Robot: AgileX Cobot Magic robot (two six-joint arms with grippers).
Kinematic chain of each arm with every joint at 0, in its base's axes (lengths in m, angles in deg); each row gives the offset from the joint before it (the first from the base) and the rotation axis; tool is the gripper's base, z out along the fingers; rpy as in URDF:
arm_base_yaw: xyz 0 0 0.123 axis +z
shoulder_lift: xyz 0 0 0 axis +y
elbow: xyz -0.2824 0 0.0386 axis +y
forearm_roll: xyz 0.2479 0 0.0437 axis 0.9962 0 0.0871
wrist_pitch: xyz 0 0 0 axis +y
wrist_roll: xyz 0.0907 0 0.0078 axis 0.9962 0 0.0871
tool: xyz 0 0 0 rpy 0 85 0
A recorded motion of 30 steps. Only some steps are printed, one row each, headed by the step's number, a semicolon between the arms.
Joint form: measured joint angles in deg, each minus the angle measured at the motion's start. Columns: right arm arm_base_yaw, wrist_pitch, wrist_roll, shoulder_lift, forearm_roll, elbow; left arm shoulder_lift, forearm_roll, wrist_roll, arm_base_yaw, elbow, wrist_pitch.
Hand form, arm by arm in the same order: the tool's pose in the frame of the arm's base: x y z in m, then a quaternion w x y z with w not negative. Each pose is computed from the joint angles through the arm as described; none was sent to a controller.
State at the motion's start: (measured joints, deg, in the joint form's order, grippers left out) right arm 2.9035 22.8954 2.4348 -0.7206 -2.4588 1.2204; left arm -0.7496 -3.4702 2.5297 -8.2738 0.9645 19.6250
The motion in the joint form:
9: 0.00 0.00 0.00 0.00 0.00 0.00; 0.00 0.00 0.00 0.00 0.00 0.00
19: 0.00 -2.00 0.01 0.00 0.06 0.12; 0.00 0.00 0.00 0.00 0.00 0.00
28: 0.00 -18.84 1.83 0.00 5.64 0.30; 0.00 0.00 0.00 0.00 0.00 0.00
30: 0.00 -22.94 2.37 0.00 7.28 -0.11; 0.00 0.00 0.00 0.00 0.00 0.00
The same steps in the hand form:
9: 0.0518 0.0011 0.1708 0.58508 -0.01446 0.81080 0.00892; 0.0523 -0.0095 0.1773 0.60755 0.05824 0.79016 -0.05596
19: 0.0527 0.0013 0.1731 0.59826 -0.01441 0.80111 0.01024; 0.0523 -0.0095 0.1773 0.60755 0.05824 0.79016 -0.05596
28: 0.0566 0.0032 0.1984 0.70503 0.02655 0.70568 0.06519; 0.0523 -0.0095 0.1773 0.60755 0.05824 0.79016 -0.05596
30: 0.0560 0.0028 0.2073 0.73085 0.03977 0.67664 0.08021; 0.0523 -0.0095 0.1773 0.60755 0.05824 0.79016 -0.05596

